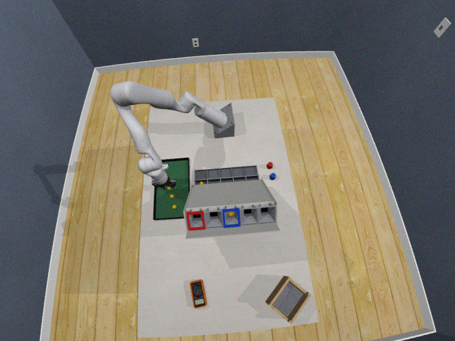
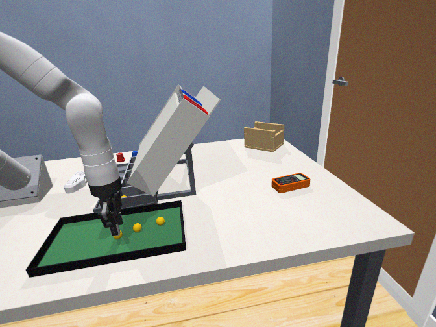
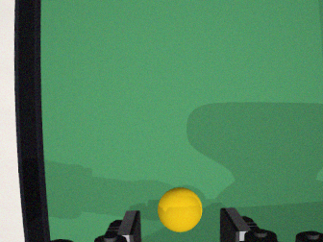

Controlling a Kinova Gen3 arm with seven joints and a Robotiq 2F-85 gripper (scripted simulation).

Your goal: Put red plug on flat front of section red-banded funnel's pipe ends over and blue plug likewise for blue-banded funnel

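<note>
Now: the green tray 4 cm below my hand, 2 cm to the left of it and 1 cm behind it. Round my hand: orange multimeter: 55 cm ahead, 24 cm to the left, 4 cm below; then grey cover: 36 cm to the left, 16 cm above, 6 cm ahead; then wooden box: 68 cm to the left, 54 cm ahead.
</note>
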